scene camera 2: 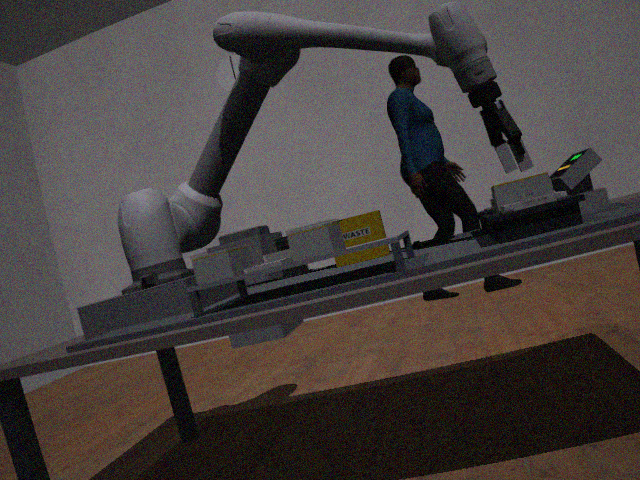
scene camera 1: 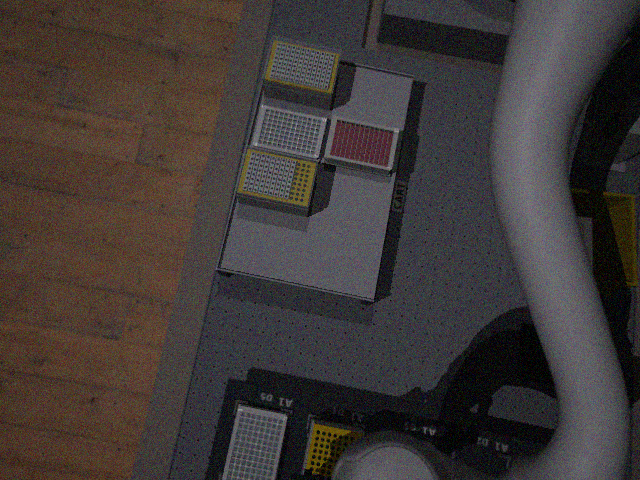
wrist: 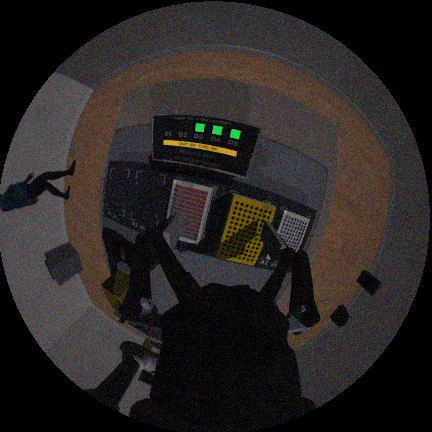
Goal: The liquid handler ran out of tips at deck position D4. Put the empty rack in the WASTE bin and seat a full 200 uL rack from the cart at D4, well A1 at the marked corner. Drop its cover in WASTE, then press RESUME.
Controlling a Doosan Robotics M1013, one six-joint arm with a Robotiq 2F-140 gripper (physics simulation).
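Note:
The empty yellow rack sits at D4 on the deck, its holes dark. My gripper is open and empty above it, tilted in the second scene view; the arm hides it in the first. On the cart, a yellow-rimmed rack looks filled in every column; another yellow rack has several empty columns at its right. I cannot make out a cover. The yellow WASTE bin is partly hidden by the arm in the first scene view. The screen shows green squares and an orange bar.
A pale rack and a red-filled rack stand on the cart. Beside D4 are a red-filled rack and, at D5, a white rack. A person stands beyond the table.

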